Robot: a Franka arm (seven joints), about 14 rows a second.
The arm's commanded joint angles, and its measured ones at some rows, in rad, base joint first. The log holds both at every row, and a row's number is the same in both.
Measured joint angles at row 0:
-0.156 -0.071 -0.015 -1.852 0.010 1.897 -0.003
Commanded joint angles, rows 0 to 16:
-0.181 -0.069 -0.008 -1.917 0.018 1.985 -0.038
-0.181 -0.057 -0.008 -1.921 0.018 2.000 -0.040
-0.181 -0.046 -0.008 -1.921 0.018 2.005 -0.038
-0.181 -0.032 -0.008 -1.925 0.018 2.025 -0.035
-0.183 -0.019 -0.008 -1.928 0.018 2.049 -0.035
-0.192 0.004 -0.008 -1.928 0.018 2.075 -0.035
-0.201 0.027 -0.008 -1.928 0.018 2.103 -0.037
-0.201 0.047 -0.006 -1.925 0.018 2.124 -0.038
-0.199 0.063 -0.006 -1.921 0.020 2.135 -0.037
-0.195 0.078 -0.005 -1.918 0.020 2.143 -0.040
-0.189 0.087 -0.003 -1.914 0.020 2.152 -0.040
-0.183 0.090 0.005 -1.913 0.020 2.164 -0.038
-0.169 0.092 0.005 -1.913 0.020 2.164 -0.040
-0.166 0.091 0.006 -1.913 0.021 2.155 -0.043
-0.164 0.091 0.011 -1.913 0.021 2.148 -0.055
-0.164 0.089 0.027 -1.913 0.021 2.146 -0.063
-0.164 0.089 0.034 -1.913 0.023 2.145 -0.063
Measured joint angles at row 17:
-0.159 0.092 0.018 -1.918 0.010 2.156 -0.023
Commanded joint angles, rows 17 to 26:
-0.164 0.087 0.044 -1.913 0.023 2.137 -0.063
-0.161 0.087 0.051 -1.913 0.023 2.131 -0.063
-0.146 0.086 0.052 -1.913 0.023 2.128 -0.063
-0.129 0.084 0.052 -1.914 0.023 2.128 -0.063
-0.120 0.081 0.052 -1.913 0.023 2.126 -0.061
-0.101 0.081 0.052 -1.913 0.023 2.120 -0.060
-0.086 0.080 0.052 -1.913 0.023 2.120 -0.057
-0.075 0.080 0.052 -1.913 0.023 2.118 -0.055
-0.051 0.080 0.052 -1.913 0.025 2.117 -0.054
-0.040 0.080 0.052 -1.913 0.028 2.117 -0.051
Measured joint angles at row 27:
-0.060 0.089 0.050 -1.915 0.011 2.139 -0.028
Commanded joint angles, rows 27 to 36:
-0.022 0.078 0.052 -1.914 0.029 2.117 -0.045
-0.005 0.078 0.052 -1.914 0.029 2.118 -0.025
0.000 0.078 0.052 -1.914 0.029 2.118 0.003
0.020 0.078 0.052 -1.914 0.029 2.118 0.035
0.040 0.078 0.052 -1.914 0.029 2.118 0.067
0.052 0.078 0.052 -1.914 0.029 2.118 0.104
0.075 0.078 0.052 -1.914 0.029 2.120 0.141
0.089 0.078 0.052 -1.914 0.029 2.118 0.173
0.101 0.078 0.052 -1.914 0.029 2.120 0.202
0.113 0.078 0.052 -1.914 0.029 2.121 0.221
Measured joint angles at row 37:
0.095 0.089 0.052 -1.915 0.016 2.139 0.174
